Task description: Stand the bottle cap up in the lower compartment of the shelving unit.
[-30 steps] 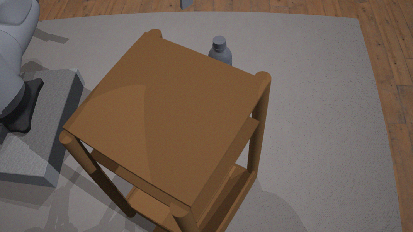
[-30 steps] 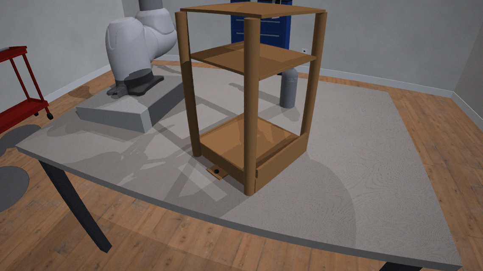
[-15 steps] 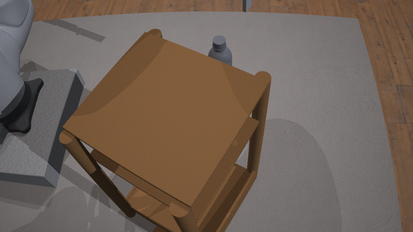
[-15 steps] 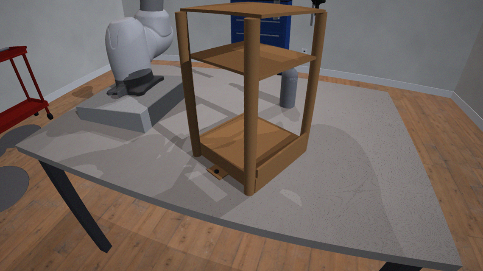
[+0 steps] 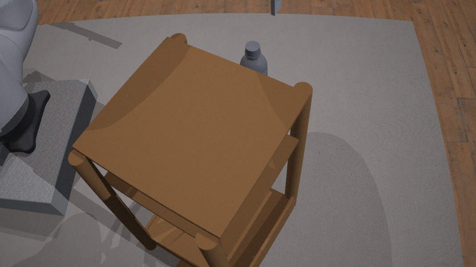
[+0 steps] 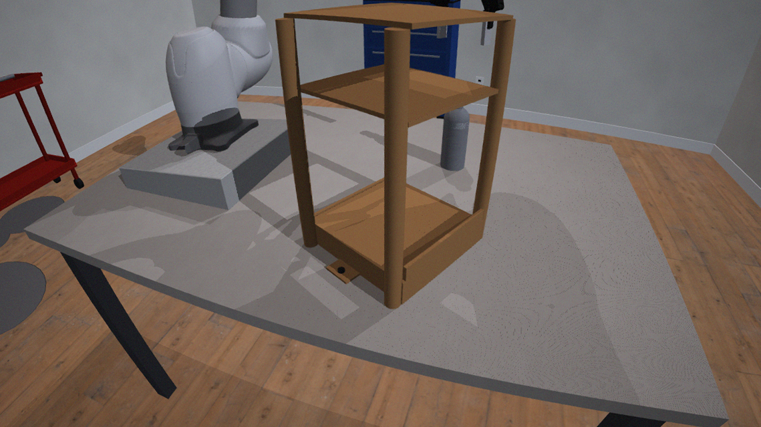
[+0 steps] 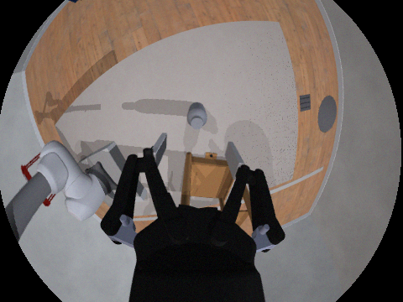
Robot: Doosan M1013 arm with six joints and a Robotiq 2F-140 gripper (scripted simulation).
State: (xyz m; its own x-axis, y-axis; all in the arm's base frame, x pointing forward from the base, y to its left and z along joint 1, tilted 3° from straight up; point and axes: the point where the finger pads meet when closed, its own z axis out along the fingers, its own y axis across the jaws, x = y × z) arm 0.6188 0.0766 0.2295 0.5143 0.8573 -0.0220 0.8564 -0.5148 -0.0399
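Now: the grey bottle 20 cm below my hand. Round my hand: brown shelving unit 8 cm behind, 32 cm to the right, 13 cm below.
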